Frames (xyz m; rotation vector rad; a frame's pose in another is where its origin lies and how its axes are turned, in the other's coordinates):
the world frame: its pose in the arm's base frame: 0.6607 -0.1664 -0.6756 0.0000 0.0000 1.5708
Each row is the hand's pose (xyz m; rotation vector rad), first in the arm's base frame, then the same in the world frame.
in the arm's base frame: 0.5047 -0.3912 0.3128 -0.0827 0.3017 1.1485
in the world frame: -0.2248 0.1560 0.9884 0.1474 0.2588 -0.4104
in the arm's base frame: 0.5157 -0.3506 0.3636 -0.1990 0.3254 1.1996
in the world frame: -0.1842 0.1450 1.0392 0.0845 0.3505 -0.3536
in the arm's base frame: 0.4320 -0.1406 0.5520 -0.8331 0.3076 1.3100
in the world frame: 0.0258 0.2287 1.2276 -0.3440 0.7467 -0.1663
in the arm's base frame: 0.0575 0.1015 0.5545 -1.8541 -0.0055 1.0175
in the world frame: 0.2679 0.6032 1.2301 -1.2336 1.2263 -0.1159
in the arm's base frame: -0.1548 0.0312 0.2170 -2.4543 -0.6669 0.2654
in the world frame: 0.1976 0.8155 0.8926 -2.2228 1.2729 -0.3589
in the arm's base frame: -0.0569 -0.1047 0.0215 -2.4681 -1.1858 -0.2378
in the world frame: 0.0617 0.7176 0.6971 -2.7607 0.9688 -0.5932
